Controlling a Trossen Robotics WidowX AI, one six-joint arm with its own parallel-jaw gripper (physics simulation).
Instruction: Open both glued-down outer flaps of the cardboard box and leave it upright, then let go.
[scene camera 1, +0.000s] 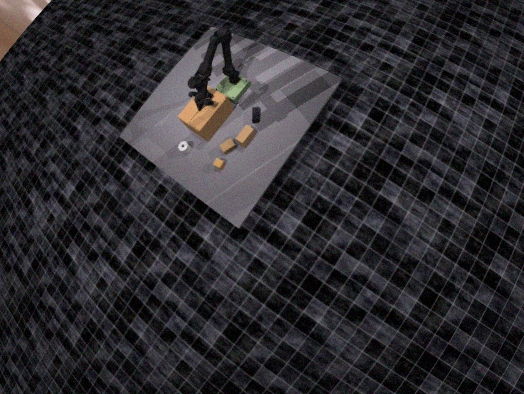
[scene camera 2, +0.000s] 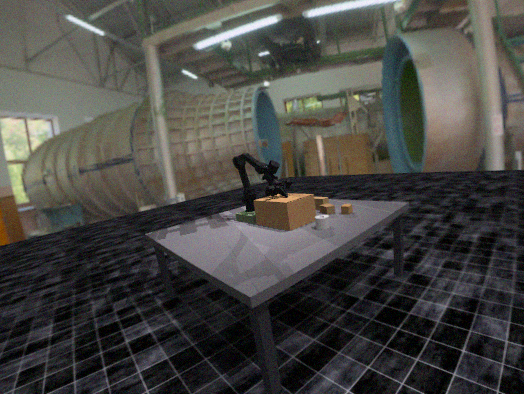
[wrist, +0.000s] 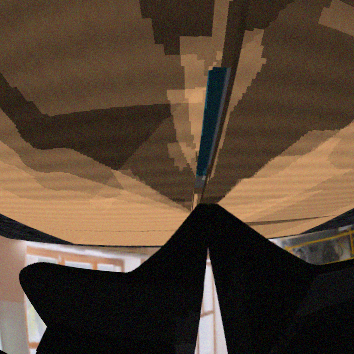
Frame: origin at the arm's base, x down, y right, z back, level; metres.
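Seen in the pictures: gripper, between the fingertips: (scene camera 1: 199, 111) (scene camera 2: 287, 197) (wrist: 206, 212); arm's base, origin of its link: (scene camera 1: 235, 80) (scene camera 2: 250, 210).
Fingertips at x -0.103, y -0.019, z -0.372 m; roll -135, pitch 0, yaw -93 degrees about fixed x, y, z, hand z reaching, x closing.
Note:
Pixels of each thing's top centre, then the offset from my fingertips to it. "*": a spot on its surface instead. Level surfaces: height alone.
- cardboard box, centre of its top: (wrist: 202, 185) (scene camera 2: 282, 197) (scene camera 1: 202, 106) dx -0.001, dy +0.005, dz +0.036 m
- left flap, a spot on its surface: (wrist: 85, 195) * dx +0.000, dy +0.044, dz +0.028 m
- right flap, a spot on its surface: (wrist: 300, 165) * dx +0.001, dy -0.024, dz +0.044 m
- table, height of its surface: dx +0.155 m
- white ring-shaped roll, centre of its top: (scene camera 2: 321, 216) (scene camera 1: 182, 145) dx +0.094, dy +0.001, dz -0.247 m
- black block, centre of its top: (scene camera 1: 255, 113) dx +0.121, dy -0.279, dz +0.227 m
- smallest, centre of its top: (scene camera 2: 346, 205) (scene camera 1: 218, 162) dx +0.105, dy -0.295, dz -0.203 m
The cardboard box (scene camera 1: 208, 128) (scene camera 2: 272, 214) stands upright on the table. Its two outer flaps lie flat or nearly flat over the top. In the wrist view, the left flap (wrist: 85, 195) and the right flap (wrist: 300, 165) are parted by a narrow slit, with a dark blue strip showing in it. My gripper (scene camera 1: 200, 108) (scene camera 2: 282, 195) (wrist: 206, 212) is shut and empty. Its tips are at the top of the box, over the far end of the slit in the wrist view. Whether they touch the cardboard or reach into the slit cannot be told.
The table (scene camera 1: 230, 200) (scene camera 2: 270, 260) also bears a green tray (scene camera 1: 240, 91) (scene camera 2: 245, 217) by the arm's base, a white ring-shaped roll (scene camera 1: 180, 147) (scene camera 2: 321, 223), a black block (scene camera 1: 256, 115), and three small cardboard blocks, one of them the smallest (scene camera 1: 218, 163) (scene camera 2: 346, 209).

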